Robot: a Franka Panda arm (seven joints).
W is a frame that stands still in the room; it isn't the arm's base.
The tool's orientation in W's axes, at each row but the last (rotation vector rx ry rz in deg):
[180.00 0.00 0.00]
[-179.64 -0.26 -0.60]
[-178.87 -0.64 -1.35]
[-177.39 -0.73 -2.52]
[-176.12 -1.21 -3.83]
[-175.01 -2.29 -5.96]
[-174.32 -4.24 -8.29]
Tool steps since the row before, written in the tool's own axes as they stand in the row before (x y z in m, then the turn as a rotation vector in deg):
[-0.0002 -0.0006 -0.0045 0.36 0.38 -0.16]
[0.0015 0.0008 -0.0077 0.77 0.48 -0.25]
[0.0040 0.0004 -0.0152 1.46 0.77 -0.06]
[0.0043 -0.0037 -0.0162 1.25 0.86 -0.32]
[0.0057 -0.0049 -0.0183 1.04 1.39 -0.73]
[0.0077 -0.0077 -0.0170 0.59 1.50 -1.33]
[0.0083 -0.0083 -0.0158 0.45 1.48 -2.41]
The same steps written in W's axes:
[-0.0002 0.0006 0.0045 0.36 -0.38 0.16]
[0.0015 -0.0008 0.0077 0.77 -0.48 0.25]
[0.0038 -0.0007 0.0152 1.46 -0.76 0.07]
[0.0038 0.0030 0.0165 1.25 -0.86 0.32]
[0.0048 0.0037 0.0188 1.03 -1.42 0.68]
[0.0063 0.0064 0.0181 0.54 -1.59 1.24]
[0.0064 0.0071 0.0172 0.30 -1.69 2.30]

